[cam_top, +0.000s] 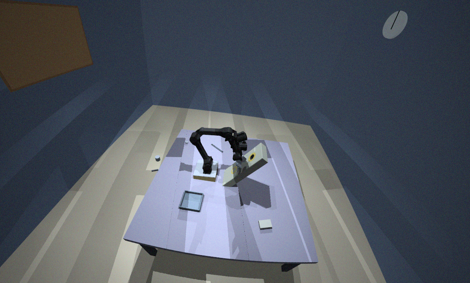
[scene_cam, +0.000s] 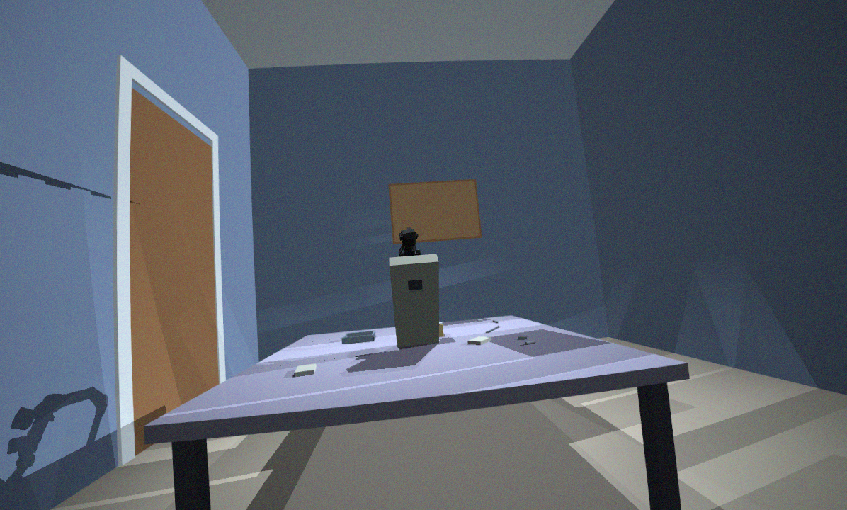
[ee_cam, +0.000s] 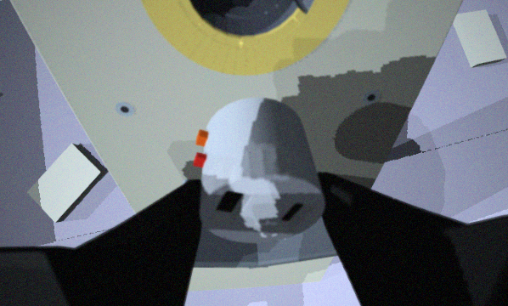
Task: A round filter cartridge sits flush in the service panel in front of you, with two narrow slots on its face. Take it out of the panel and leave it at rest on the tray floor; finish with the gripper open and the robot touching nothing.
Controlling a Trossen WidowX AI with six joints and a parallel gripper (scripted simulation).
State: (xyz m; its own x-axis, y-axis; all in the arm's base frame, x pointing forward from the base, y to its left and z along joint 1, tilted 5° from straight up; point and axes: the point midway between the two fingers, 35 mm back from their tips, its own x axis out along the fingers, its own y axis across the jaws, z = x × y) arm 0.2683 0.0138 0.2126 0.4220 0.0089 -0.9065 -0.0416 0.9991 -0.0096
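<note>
My gripper tip is now 32 cm past the blue-floored tray, 30 cm to the left of it and 25 cm above it. Round my gripper tip: round filter cartridge (right at my gripper tip).
</note>
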